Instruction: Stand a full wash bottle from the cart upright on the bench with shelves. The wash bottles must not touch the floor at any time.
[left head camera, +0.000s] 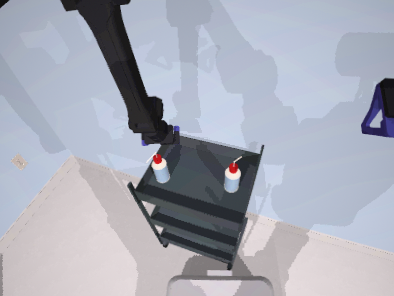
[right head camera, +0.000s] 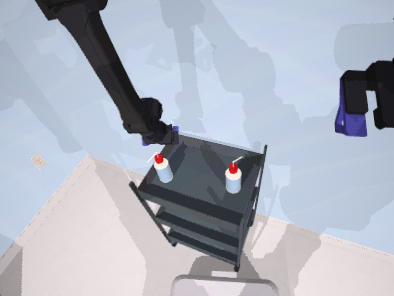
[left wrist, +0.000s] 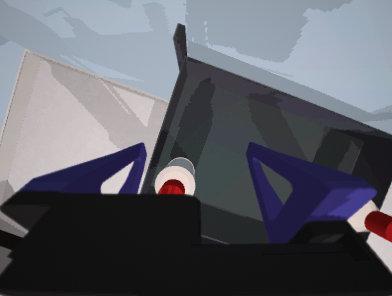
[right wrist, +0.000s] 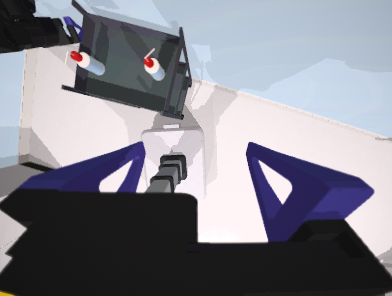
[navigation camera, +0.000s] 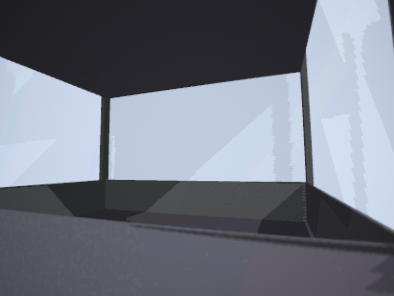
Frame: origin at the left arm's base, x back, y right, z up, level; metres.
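Where they show: left gripper, between the fingertips: (left head camera: 164, 139) (right head camera: 165, 139) (left wrist: 196, 148) (right wrist: 70, 31); right gripper, between the fingertips: (left head camera: 393, 131) (right head camera: 372, 129) (right wrist: 195, 147).
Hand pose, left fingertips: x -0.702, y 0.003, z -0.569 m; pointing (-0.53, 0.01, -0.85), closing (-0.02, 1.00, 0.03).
Things, the pixels of their top centre, and the offset from my left fingertips.
- left bottle, centre of its top: (left wrist: 158, 217) (left head camera: 153, 153) (right head camera: 154, 153) (right wrist: 65, 53) dx +0.069, dy -0.036, dz -0.005 m
- right bottle, centre of its top: (right head camera: 235, 159) (left head camera: 235, 159) (right wrist: 146, 55) dx +0.099, dy +0.271, dz -0.005 m
The dark cart (left head camera: 190, 200) (right head camera: 190, 202) (right wrist: 112, 101) carries two white-and-blue wash bottles with red caps on its top tray. The left bottle (left head camera: 160, 171) (right head camera: 164, 171) (left wrist: 175, 177) (right wrist: 92, 64) and the right bottle (left head camera: 232, 180) (right head camera: 233, 180) (right wrist: 156, 70) look upright; how full they are is unclear. My left gripper (left head camera: 161, 136) (right head camera: 160, 136) (left wrist: 196, 148) is open and empty, above the cart's far left corner, beyond the left bottle. My right gripper (right wrist: 195, 147) is open and empty, well to the right of the cart. The bench with shelves does not show.
The cart has lower shelves and raised tray edges; its frame and shelf wall (navigation camera: 150, 205) fill the navigation view. The robot's pale base (left head camera: 220, 278) (right head camera: 225, 280) (right wrist: 150, 145) is close to the cart's near side. Pale flooring surrounds the base.
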